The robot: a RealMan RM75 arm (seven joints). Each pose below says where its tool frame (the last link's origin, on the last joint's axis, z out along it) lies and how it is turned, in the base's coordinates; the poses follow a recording.
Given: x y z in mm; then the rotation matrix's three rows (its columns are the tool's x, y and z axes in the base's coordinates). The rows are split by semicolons.
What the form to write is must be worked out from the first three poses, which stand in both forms.
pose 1, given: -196.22 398.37 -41.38; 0.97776 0.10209 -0.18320; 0.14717 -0.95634 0.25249; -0.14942 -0.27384 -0.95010
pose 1, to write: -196.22 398.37 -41.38 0.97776 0.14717 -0.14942 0.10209 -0.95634 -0.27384
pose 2, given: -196.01 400.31 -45.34; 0.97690 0.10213 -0.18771; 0.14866 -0.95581 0.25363; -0.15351 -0.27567 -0.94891
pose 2, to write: -196.01 400.31 -45.34 0.97690 0.14866 -0.15351 0.10213 -0.95581 -0.27567
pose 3, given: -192.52 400.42 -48.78; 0.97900 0.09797 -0.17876; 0.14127 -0.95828 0.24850; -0.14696 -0.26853 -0.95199
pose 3, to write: -192.52 400.42 -48.78 0.97900 0.14127 -0.14696 0.09797 -0.95828 -0.26853
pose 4, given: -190.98 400.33 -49.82; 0.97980 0.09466 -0.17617; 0.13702 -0.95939 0.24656; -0.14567 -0.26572 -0.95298
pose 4, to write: -190.98 400.33 -49.82 0.97980 0.13702 -0.14567 0.09466 -0.95939 -0.26572
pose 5, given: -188.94 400.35 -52.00; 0.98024 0.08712 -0.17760; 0.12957 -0.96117 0.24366; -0.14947 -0.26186 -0.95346
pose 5, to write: -188.94 400.35 -52.00 0.98024 0.12957 -0.14947 0.08712 -0.96117 -0.26186
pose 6, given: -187.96 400.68 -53.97; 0.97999 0.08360 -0.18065; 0.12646 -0.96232 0.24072; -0.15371 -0.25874 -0.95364
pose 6, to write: -187.96 400.68 -53.97 0.97999 0.12646 -0.15371 0.08360 -0.96232 -0.25874
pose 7, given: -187.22 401.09 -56.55; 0.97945 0.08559 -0.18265; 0.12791 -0.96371 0.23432; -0.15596 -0.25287 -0.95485
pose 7, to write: -187.22 401.09 -56.55 0.97945 0.12791 -0.15596 0.08559 -0.96371 -0.25287
